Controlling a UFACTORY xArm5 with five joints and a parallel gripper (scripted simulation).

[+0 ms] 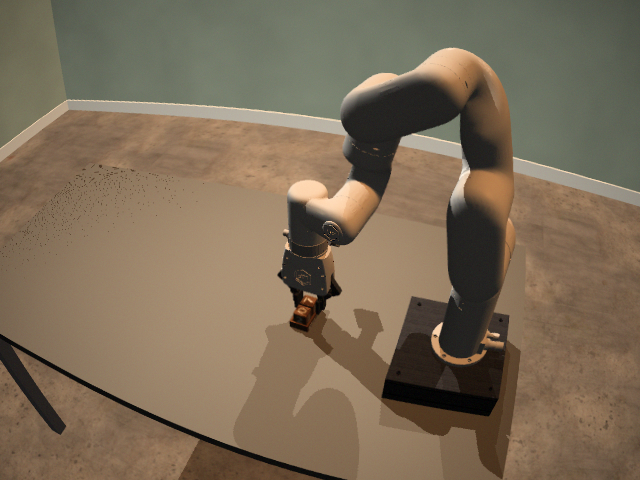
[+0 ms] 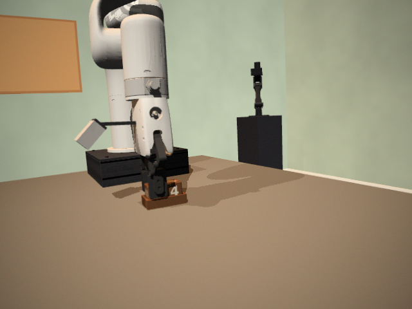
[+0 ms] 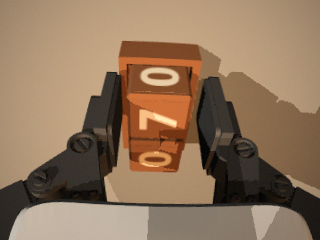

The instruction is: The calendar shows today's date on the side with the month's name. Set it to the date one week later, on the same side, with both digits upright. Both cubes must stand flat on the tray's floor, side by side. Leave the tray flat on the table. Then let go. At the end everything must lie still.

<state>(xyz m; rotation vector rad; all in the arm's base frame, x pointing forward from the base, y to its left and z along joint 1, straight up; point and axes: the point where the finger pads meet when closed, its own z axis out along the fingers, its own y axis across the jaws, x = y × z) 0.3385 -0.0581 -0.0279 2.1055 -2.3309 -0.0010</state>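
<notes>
Right now my hand is 20 mm to the right of the brown tray and 30 mm above it.
</notes>
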